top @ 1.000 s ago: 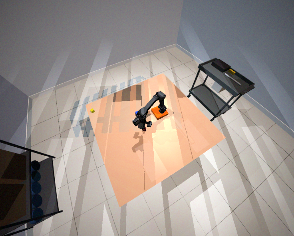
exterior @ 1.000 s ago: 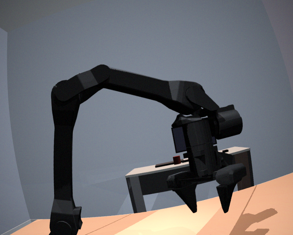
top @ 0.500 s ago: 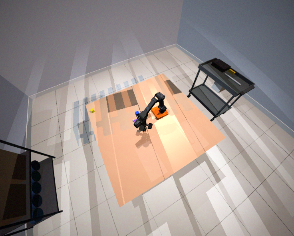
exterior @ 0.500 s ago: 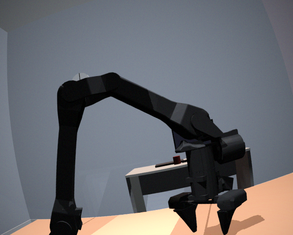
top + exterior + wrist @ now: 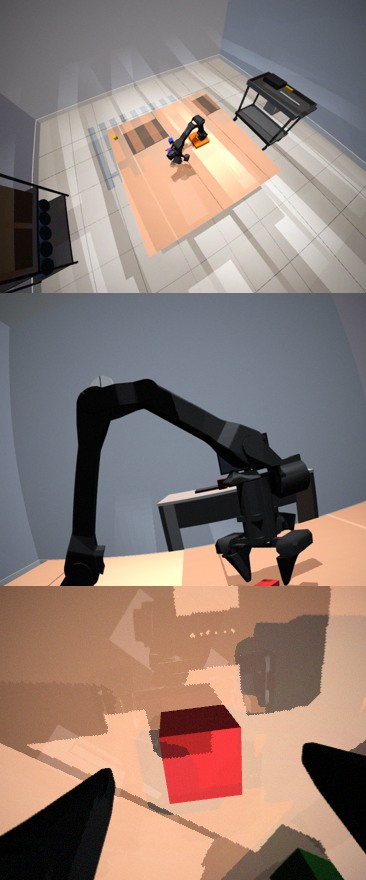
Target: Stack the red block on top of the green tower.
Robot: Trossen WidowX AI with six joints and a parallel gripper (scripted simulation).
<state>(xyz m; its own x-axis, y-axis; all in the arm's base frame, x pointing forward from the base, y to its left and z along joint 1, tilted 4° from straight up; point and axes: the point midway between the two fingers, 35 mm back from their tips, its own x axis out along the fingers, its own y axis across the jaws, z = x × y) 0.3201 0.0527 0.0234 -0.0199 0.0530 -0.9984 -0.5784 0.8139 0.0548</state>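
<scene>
The red block lies 2 cm below my gripper tip. Also, from my gripper tip: yellow block: 64 cm to the right, 38 cm ahead, 2 cm below; blue block: 23 cm to the right, 6 cm behind, 2 cm below; purple block: 13 cm to the right, 2 cm ahead, 1 cm below.
</scene>
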